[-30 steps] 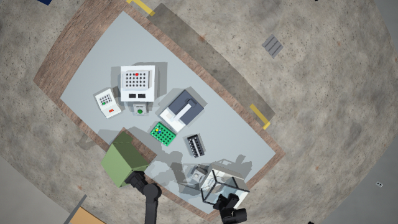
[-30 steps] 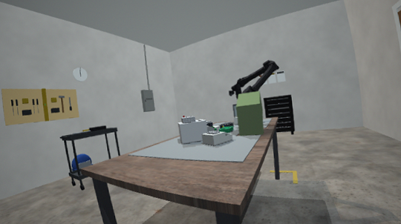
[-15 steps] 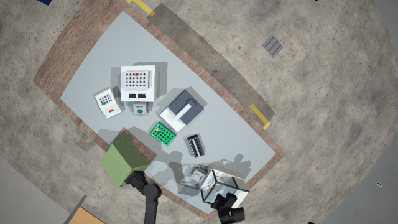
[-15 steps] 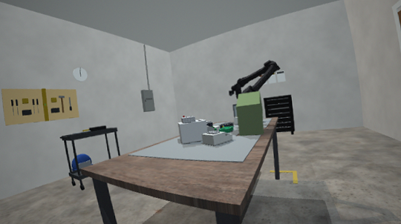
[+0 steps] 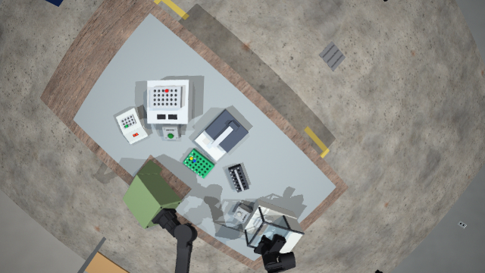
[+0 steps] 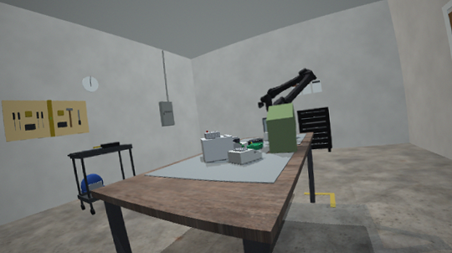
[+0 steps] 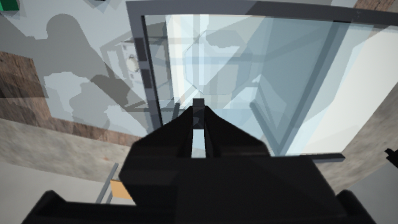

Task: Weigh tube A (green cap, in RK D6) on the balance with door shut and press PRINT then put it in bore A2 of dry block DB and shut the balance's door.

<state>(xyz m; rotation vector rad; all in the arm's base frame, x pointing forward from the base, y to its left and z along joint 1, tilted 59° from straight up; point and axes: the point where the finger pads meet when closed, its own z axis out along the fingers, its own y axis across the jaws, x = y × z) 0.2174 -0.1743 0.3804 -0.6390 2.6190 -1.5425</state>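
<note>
Now: hand 140 mm above the balance pan, 30 mm to the left of it and 10 mm short of it. Also, from my hand: sliding door: 30 mm to the right, 10 mm below, 10 mm ahead; magnet block MG: 240 mm to the left, 200 mm below, 90 mm ahead; white print key: 150 mm below, 110 mm to the left, 40 mm behind.
</note>
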